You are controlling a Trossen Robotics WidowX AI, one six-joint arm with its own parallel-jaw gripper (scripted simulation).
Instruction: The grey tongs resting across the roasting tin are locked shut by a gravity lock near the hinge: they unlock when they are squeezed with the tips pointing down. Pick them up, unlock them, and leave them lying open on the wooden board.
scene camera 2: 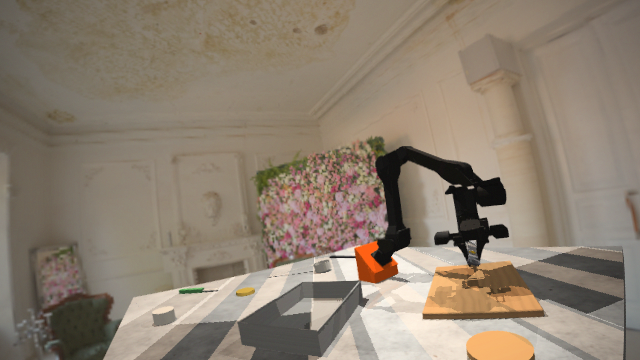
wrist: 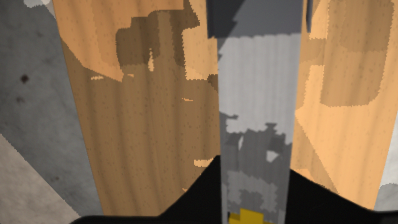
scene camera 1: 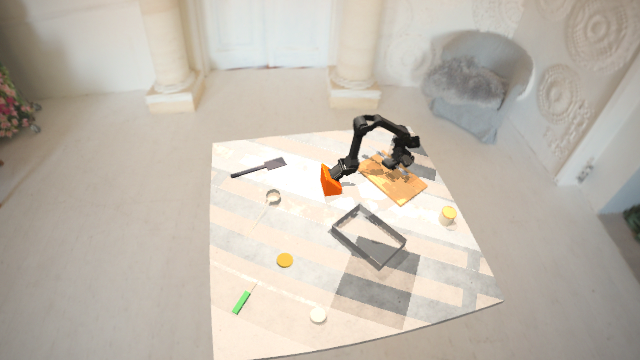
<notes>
In view: the gripper [scene camera 2: 474, 266] and a wooden board [scene camera 1: 399, 188].
The gripper is seen too in the wrist view [wrist: 240, 162]. The wooden board shows as well in the wrist view [wrist: 145, 87].
</notes>
